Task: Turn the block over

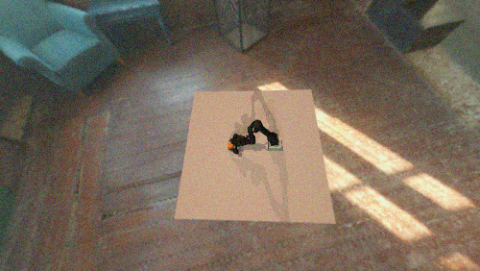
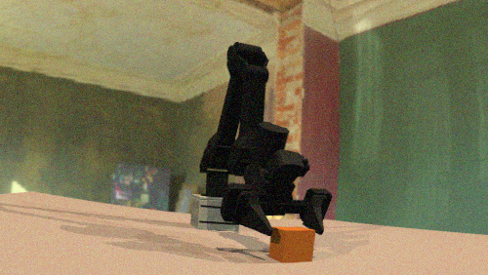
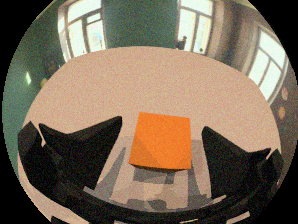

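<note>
The orange block lies 3 cm below my gripper tip and 2 cm behind it.
</note>
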